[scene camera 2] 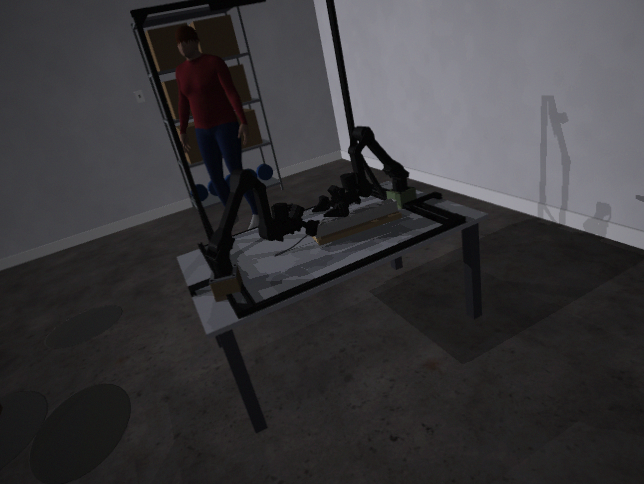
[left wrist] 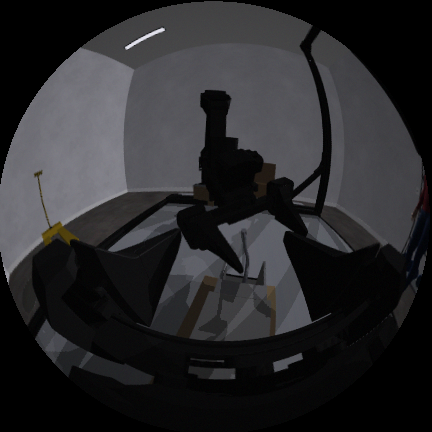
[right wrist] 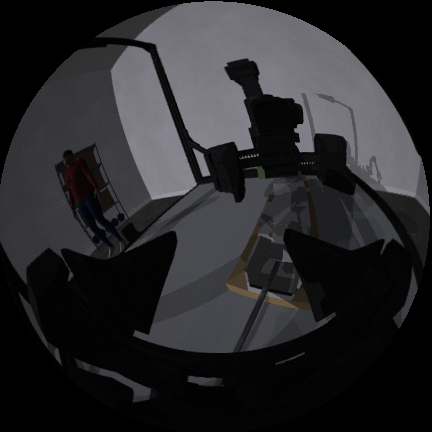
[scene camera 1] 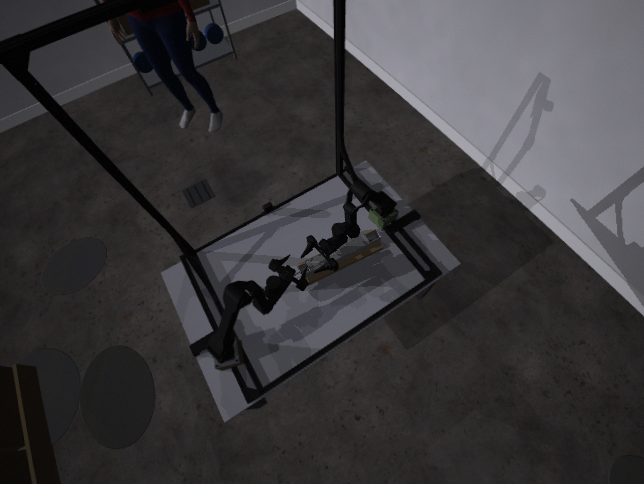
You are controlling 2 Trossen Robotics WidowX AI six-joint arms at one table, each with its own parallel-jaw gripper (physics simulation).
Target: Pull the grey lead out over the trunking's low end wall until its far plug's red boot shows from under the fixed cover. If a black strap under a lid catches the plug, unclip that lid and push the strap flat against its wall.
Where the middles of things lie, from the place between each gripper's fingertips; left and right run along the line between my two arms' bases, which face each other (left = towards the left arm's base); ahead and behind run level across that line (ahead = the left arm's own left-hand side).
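From my right hand, the tan trunking (scene camera 1: 375,245) is 90 mm ahead, 170 mm to the left and 60 mm below. As for my left hand, it's 17 cm to the right of the tan trunking, 4 cm short of it and 9 cm above it.
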